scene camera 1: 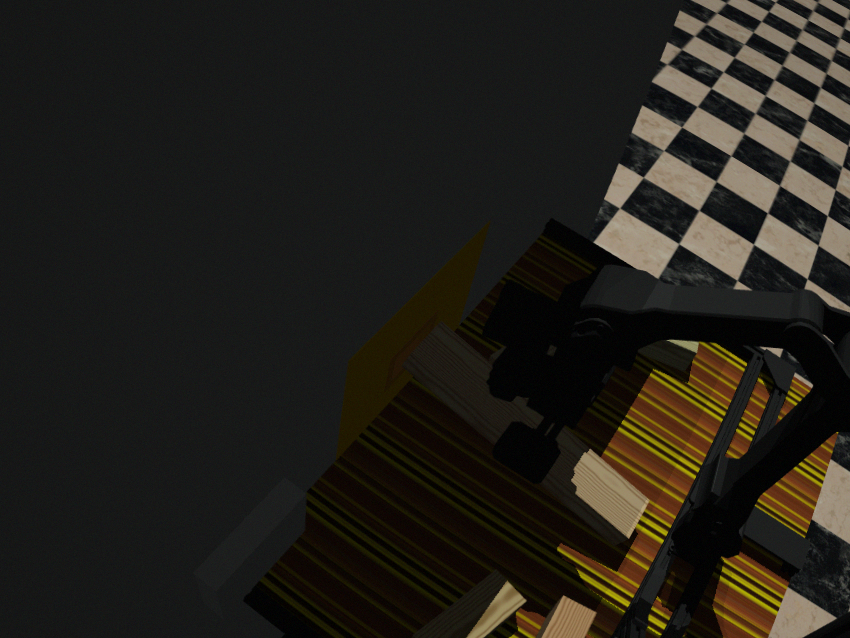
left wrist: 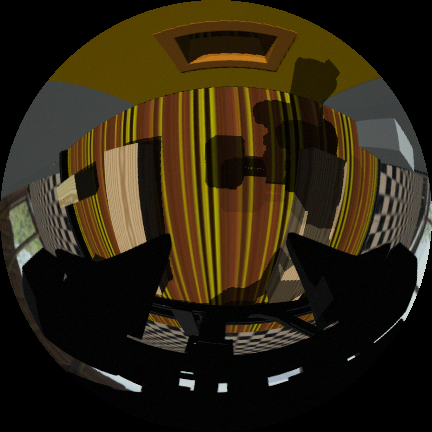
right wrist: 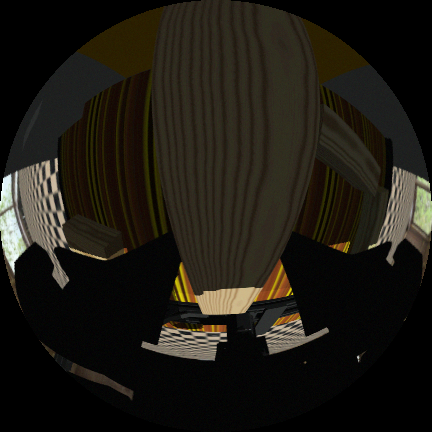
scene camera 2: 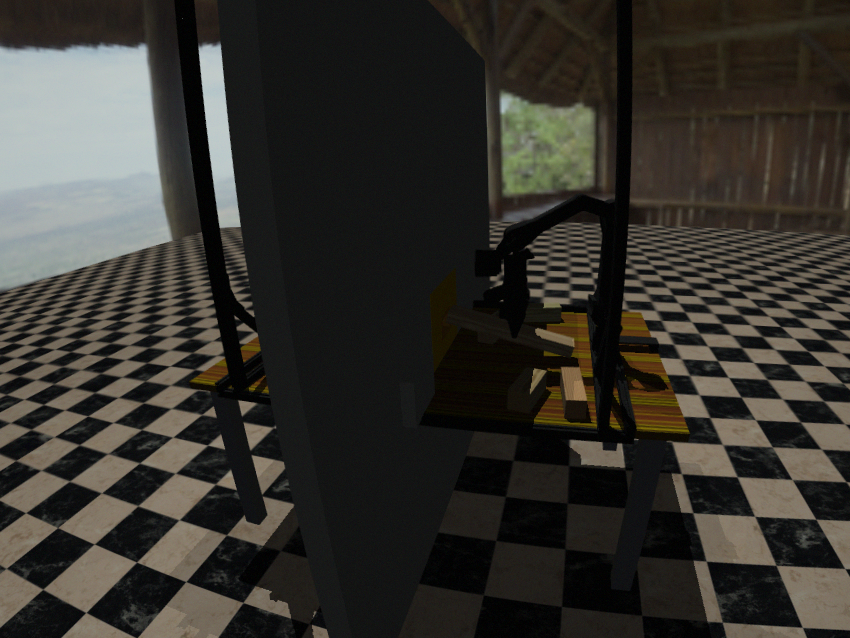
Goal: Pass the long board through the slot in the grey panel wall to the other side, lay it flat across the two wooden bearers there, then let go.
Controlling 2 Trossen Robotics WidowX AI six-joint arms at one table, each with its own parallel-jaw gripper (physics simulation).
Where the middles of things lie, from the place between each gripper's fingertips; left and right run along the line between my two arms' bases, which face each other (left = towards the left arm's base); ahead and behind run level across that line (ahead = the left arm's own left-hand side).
Now: the grey block (scene camera 1: 224, 579) 31 cm behind my left hand, 18 cm to the right of it and 4 cm below it.
The grey block lies 300 mm behind my right hand, 230 mm to the left of it and 20 mm below it.
